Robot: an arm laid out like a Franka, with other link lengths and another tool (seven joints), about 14 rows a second.
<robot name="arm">
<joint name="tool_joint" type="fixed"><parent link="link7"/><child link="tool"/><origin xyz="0.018 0.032 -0.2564" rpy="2.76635 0 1.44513"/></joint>
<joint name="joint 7" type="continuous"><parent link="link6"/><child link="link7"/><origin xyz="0.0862 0 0" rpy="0 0 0"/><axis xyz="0 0 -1"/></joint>
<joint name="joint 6" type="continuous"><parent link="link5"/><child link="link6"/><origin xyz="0 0 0" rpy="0 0 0"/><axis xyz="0 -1 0"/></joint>
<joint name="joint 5" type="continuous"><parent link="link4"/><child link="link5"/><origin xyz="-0.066 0 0.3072" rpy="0 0 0"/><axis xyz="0 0 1"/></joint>
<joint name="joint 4" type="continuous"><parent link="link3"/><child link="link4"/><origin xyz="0.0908 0 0" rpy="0 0 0"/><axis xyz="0 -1 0"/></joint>
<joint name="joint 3" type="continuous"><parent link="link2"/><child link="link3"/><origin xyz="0 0 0.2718" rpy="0 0 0"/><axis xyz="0 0 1"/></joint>
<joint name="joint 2" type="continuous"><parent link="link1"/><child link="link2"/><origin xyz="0 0 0" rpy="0 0 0"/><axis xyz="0 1 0"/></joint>
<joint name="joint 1" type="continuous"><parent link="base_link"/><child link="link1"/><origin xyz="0 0 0.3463" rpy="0 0 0"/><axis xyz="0 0 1"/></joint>
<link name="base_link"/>
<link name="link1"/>
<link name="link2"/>
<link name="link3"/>
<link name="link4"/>
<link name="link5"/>
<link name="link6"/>
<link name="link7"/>
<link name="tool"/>
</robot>
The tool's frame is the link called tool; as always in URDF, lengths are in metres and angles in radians. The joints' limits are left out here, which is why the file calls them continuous.
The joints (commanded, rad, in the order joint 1, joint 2, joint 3, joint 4, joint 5, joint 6, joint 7), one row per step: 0.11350, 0.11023, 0.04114, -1.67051, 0.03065, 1.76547, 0.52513; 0.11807, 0.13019, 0.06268, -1.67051, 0.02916, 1.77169, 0.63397; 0.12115, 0.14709, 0.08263, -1.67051, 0.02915, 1.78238, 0.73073; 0.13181, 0.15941, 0.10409, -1.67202, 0.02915, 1.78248, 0.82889; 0.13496, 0.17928, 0.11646, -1.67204, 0.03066, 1.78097, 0.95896; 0.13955, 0.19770, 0.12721, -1.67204, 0.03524, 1.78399, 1.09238; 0.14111, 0.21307, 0.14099, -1.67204, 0.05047, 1.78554, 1.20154; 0.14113, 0.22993, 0.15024, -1.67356, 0.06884, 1.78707, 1.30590; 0.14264, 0.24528, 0.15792, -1.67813, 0.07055, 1.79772, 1.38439; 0.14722, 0.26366, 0.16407, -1.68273, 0.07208, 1.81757, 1.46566; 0.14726, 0.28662, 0.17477, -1.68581, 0.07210, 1.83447, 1.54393; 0.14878, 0.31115, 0.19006, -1.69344, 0.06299, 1.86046, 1.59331; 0.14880, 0.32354, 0.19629, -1.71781, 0.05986, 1.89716, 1.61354; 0.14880, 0.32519, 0.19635, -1.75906, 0.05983, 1.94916, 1.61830; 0.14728, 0.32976, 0.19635, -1.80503, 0.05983, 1.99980, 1.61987; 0.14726, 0.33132, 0.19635, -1.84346, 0.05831, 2.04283, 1.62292; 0.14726, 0.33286, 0.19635, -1.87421, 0.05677, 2.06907, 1.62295; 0.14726, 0.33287, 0.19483, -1.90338, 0.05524, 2.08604, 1.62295; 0.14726, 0.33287, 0.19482, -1.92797, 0.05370, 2.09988, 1.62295
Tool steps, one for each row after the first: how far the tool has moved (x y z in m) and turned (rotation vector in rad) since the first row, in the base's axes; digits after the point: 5 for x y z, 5 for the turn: 0.00100, 0.01067, -0.01031, -0.00317, 0.01716, -0.08269; 0.00259, 0.02047, -0.01842, -0.00398, 0.02692, -0.15689; -0.00071, 0.03442, -0.02582, -0.00792, 0.04398, -0.22300; -0.00213, 0.03849, -0.03703, -0.01668, 0.06948, -0.33778; -0.00324, 0.04306, -0.04693, -0.02339, 0.09048, -0.45700; -0.00615, 0.05057, -0.05506, -0.02083, 0.11509, -0.55465; -0.00948, 0.05548, -0.06460, -0.01984, 0.14480, -0.65440; -0.01073, 0.05801, -0.07387, -0.02804, 0.15795, -0.72490; -0.01048, 0.06175, -0.08402, -0.03358, 0.16608, -0.79745; -0.01128, 0.06519, -0.09622, -0.04277, 0.17901, -0.86650; -0.01206, 0.07130, -0.11019, -0.05298, 0.18323, -0.89865; -0.01306, 0.07355, -0.12327, -0.05486, 0.18358, -0.91424; -0.01397, 0.07326, -0.13578, -0.04933, 0.17656, -0.92224; -0.01756, 0.07141, -0.15159, -0.04968, 0.17632, -0.92827; -0.02073, 0.07011, -0.16334, -0.04939, 0.17261, -0.93306; -0.02572, 0.06841, -0.17343, -0.05523, 0.17564, -0.93342; -0.03226, 0.06537, -0.18278, -0.06597, 0.18286, -0.93432; -0.03828, 0.06336, -0.19052, -0.07525, 0.18932, -0.93359
